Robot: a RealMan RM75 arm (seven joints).
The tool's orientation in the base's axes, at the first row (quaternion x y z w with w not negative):
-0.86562 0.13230 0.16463 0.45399
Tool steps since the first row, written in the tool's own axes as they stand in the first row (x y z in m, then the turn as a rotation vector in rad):
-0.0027 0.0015 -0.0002 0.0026 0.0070 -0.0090
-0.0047 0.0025 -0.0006 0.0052 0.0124 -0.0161
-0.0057 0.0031 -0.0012 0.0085 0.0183 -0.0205
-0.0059 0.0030 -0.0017 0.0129 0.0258 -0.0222
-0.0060 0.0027 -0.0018 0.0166 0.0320 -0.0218
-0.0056 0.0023 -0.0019 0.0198 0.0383 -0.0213
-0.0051 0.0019 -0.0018 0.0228 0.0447 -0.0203
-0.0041 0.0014 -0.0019 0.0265 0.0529 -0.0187
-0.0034 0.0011 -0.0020 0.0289 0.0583 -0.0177
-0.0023 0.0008 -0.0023 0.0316 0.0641 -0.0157
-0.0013 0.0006 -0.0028 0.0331 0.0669 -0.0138
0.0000 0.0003 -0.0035 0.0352 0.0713 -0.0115
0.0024 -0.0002 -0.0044 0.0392 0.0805 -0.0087
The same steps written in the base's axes. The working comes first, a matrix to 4 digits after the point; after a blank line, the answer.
The tool's axes in the first row as the columns of a matrix, in the base's axes (used below as rounded here):
0.9108 -0.3785 -0.1649
-0.0796 -0.5528 0.8295
-0.4051 -0.7424 -0.5336

-0.0030 -0.0008 0.0001 0.0012 -0.0115 -0.0014
-0.0051 -0.0015 0.0004 0.0027 -0.0206 -0.0027
-0.0062 -0.0023 0.0006 0.0042 -0.0278 -0.0061
-0.0062 -0.0026 0.0011 0.0056 -0.0337 -0.0125
-0.0062 -0.0025 0.0014 0.0066 -0.0371 -0.0188
-0.0057 -0.0024 0.0016 0.0070 -0.0404 -0.0251
-0.0051 -0.0021 0.0016 0.0072 -0.0434 -0.0316
-0.0040 -0.0020 0.0016 0.0072 -0.0469 -0.0400
-0.0032 -0.0020 0.0016 0.0072 -0.0492 -0.0455
-0.0020 -0.0022 0.0016 0.0071 -0.0510 -0.0520
-0.0009 -0.0026 0.0016 0.0071 -0.0511 -0.0557
0.0005 -0.0031 0.0016 0.0070 -0.0518 -0.0611
0.0030 -0.0037 0.0015 0.0067 -0.0548 -0.0710

